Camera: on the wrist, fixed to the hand. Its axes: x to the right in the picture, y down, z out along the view.
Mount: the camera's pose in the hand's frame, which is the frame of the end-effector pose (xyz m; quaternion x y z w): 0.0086 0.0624 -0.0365 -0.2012 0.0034 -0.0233 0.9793
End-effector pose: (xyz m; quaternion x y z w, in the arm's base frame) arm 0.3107 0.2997 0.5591 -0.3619 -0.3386 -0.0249 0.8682
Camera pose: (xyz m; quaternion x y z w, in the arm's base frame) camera 0.3561 0.3239 0.5076 -0.5211 -0.3320 -0.1140 0.7780
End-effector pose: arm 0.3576 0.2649 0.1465 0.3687 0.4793 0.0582 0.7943
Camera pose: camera 0.3491 0.3331 0.1705 0.1899 0.4690 0.1362 0.8518
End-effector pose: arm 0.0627 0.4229 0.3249 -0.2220 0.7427 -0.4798 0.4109
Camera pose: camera 0.0318 0.4635 0.2730 -0.3158 0.8201 -0.3308 0.3440
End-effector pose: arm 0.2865 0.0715 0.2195 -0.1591 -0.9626 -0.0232 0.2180
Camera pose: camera 0.3139 0.1291 0.2546 -0.1772 -0.9410 -0.2220 0.1842
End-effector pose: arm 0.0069 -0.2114 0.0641 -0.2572 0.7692 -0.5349 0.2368
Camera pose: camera -0.0318 -0.1730 0.0159 -0.3156 0.8557 -0.3754 0.1651
